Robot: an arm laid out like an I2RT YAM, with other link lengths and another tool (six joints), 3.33 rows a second.
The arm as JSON. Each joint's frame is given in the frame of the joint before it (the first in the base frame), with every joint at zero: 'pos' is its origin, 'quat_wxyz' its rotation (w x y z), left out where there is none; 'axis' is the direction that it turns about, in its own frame. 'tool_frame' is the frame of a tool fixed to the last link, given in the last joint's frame.
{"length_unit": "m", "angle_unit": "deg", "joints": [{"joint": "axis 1", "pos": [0.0, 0.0, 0.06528], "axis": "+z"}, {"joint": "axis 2", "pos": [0.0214, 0.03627, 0.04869], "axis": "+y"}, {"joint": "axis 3", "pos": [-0.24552, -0.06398, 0.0], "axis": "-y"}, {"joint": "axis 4", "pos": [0.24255, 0.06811, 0.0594], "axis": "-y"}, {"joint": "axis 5", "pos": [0.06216, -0.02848, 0.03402], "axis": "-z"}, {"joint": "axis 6", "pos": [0.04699, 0.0, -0.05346], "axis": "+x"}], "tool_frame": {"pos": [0.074, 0.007, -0.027], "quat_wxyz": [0.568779, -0.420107, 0.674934, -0.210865]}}
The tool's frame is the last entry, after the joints.
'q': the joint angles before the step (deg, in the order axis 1, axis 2, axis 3, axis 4, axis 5, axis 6). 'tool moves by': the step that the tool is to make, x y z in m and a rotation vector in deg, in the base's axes. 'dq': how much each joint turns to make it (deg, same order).
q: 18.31, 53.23, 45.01, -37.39, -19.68, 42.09
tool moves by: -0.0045, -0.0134, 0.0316, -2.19, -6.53, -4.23
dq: -0.01, -5.67, 4.00, -4.21, 5.90, -0.16
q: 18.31, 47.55, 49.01, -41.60, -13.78, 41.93
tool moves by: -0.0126, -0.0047, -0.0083, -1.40, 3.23, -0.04
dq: 0.01, -1.30, -0.75, -4.11, 0.25, -0.21
